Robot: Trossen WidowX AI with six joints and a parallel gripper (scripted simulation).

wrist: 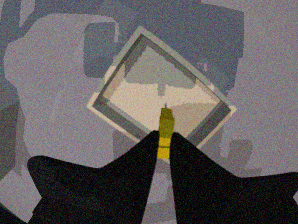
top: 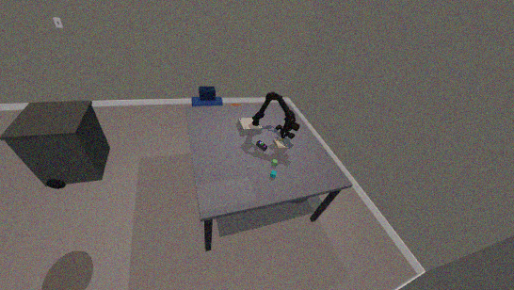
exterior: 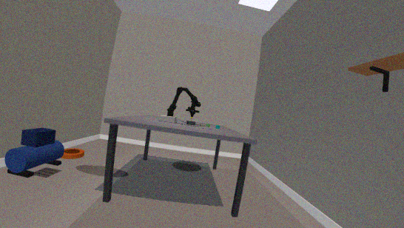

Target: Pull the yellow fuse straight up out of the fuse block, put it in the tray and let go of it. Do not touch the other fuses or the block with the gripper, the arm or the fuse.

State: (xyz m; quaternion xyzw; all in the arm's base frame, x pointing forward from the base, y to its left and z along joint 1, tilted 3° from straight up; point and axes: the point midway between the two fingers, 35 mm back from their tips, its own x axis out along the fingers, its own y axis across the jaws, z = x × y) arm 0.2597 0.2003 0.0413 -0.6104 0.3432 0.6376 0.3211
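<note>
My gripper tip is now 1 cm above the yellow fuse. Round my gripper tip: tray: 8 cm below.
</note>
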